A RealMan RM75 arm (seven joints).
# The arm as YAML. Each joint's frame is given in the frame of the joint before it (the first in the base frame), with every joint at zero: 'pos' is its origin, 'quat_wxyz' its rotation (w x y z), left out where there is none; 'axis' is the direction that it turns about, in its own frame. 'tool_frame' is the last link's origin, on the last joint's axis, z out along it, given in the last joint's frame.
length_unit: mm
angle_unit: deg
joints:
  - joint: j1
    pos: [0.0, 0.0, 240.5]
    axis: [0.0, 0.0, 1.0]
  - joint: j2
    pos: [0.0, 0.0, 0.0]
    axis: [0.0, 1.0, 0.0]
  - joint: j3
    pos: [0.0, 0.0, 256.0]
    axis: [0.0, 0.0, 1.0]
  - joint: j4
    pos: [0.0, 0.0, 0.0]
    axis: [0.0, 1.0, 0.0]
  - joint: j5
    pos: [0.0, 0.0, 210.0]
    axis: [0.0, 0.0, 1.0]
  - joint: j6
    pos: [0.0, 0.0, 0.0]
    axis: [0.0, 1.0, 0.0]
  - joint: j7
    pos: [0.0, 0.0, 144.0]
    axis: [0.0, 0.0, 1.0]
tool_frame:
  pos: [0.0, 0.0, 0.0]
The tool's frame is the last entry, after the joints.
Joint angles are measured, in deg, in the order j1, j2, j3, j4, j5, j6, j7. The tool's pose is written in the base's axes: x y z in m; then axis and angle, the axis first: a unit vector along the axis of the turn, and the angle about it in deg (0 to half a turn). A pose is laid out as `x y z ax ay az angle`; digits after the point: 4 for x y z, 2 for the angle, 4 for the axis.
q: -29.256, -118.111, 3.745, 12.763, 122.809, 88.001, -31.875
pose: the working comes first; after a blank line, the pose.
Where each joint sits with the arm in this pose, in the base's axes (m; each line is computed from the numbers above, not from the rounded line before):
j1: 0.0000 0.0000 0.2405
j2: 0.0000 0.0000 0.2405
j3: -0.1970 0.1104 0.1199
j4: -0.1970 0.1104 0.1199
j5: -0.3722 0.2119 0.0642
j6: -0.3722 0.2119 0.0642
j7: -0.2986 0.3035 -0.0191
the tool: -0.2986 0.3035 -0.0191

-0.2986 0.3035 -0.0191 -0.9371 -0.0867 -0.3381 141.50
